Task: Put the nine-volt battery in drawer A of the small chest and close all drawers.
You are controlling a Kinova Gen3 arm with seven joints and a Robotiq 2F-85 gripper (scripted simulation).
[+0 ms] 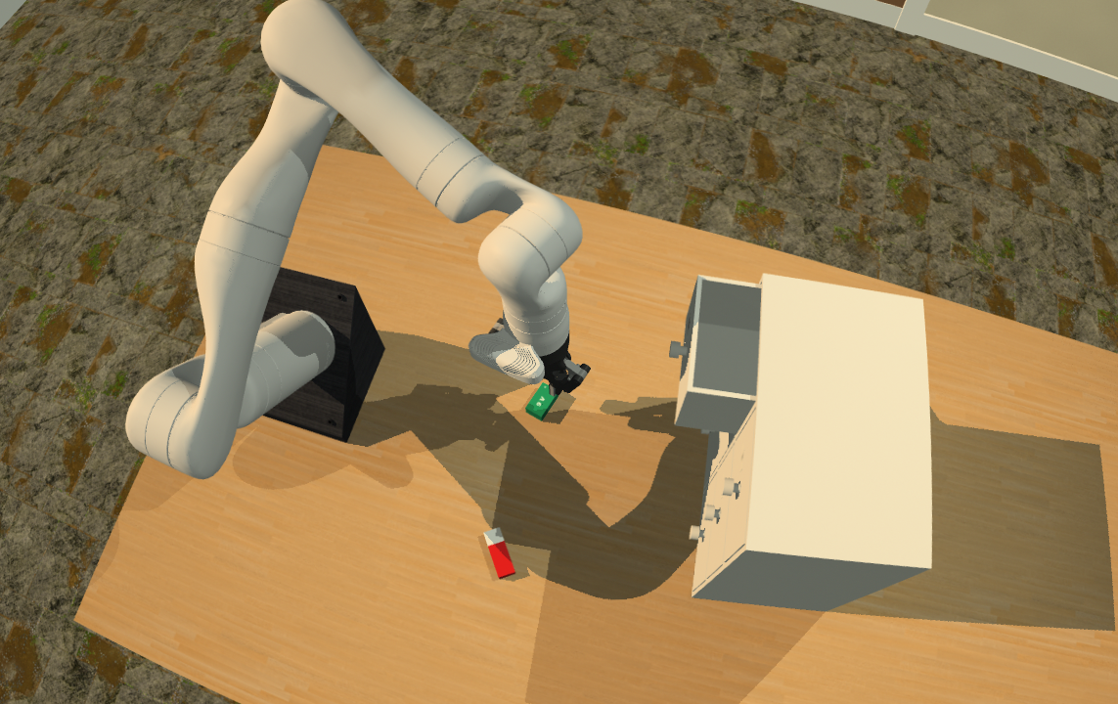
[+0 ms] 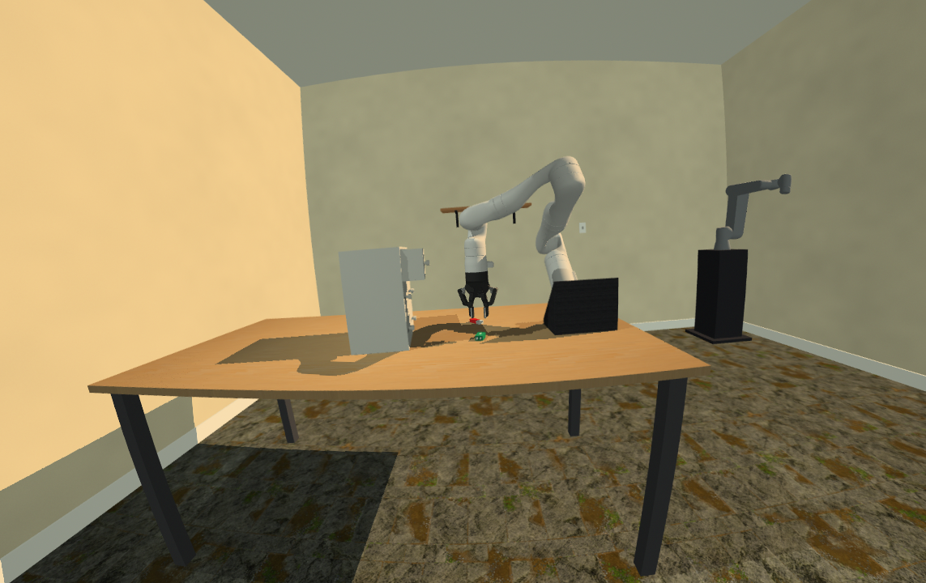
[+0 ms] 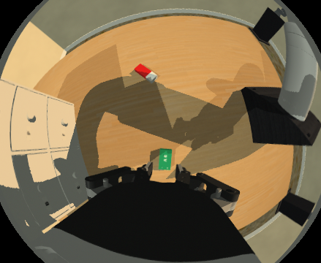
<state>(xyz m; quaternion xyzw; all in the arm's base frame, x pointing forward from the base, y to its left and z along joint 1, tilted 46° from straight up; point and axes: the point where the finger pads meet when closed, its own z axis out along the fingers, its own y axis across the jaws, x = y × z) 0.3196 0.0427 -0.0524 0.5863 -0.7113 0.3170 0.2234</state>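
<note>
Right now the green nine-volt battery is 80 mm below my hand and 10 mm to the left of it. The rest, counted from my hand: drawer: 250 mm ahead, 160 mm above, 20 mm to the left.
</note>
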